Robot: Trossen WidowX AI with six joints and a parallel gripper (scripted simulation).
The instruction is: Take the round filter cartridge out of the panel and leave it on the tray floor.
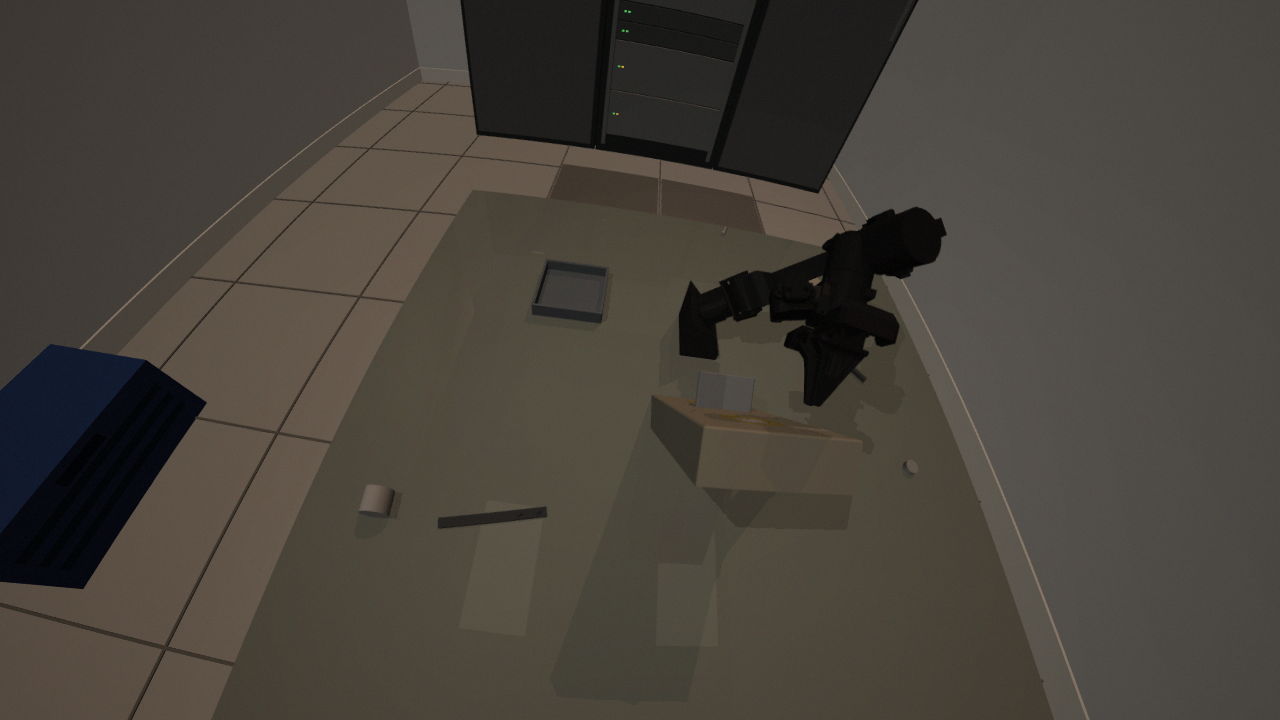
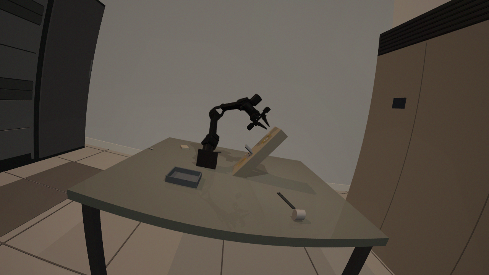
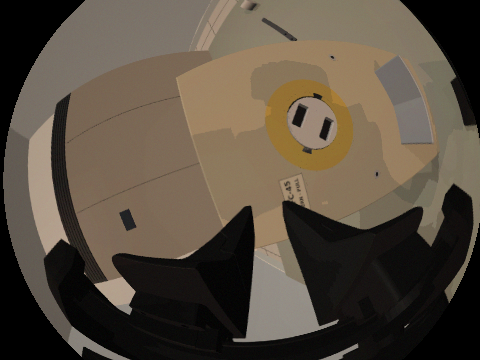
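Right now the round filter cartridge is 70 mm below my gripper tip and 50 mm to the right of it. The rest, counted from my gripper tip: short dark bar 370 mm to the left, 300 mm below, 280 mm behind; then tan service panel 150 mm below, 50 mm to the right, 40 mm behind; then grey ledge 160 mm below, 100 mm behind, 40 mm to the right.
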